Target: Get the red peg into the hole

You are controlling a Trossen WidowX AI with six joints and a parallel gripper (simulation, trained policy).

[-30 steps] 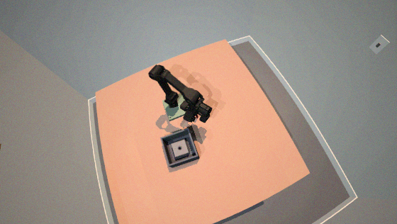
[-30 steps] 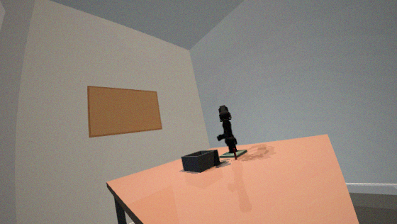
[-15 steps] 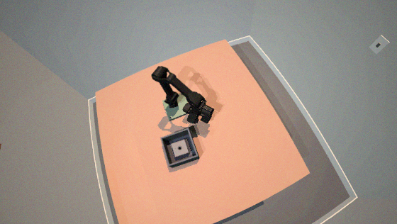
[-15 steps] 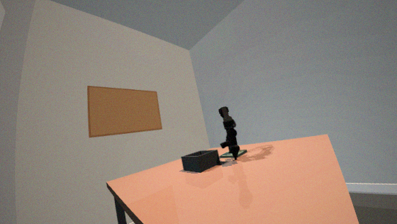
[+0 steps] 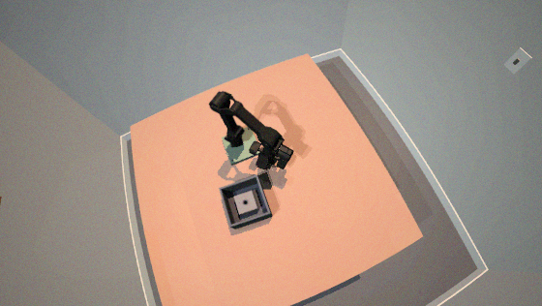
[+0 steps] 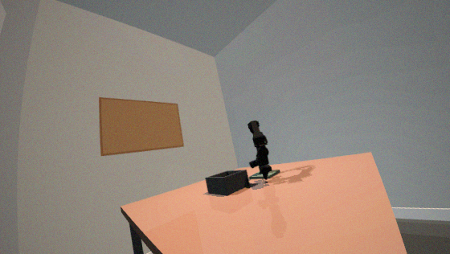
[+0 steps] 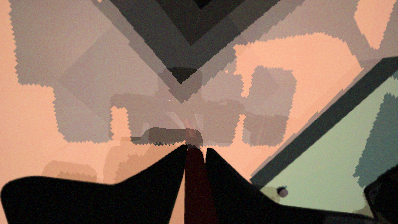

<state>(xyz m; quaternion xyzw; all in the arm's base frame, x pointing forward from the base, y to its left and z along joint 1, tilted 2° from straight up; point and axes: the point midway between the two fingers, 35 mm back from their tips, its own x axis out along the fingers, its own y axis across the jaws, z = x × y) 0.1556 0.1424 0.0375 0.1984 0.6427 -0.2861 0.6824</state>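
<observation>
Now: the grey plate 190 mm ahead of my gripper tip, 140 mm to the right of it and 30 mm above it. Round my gripper tip: dark box (190 mm ahead, 140 mm to the right, 10 mm above); red peg (10 mm to the left, 30 mm above).
</observation>
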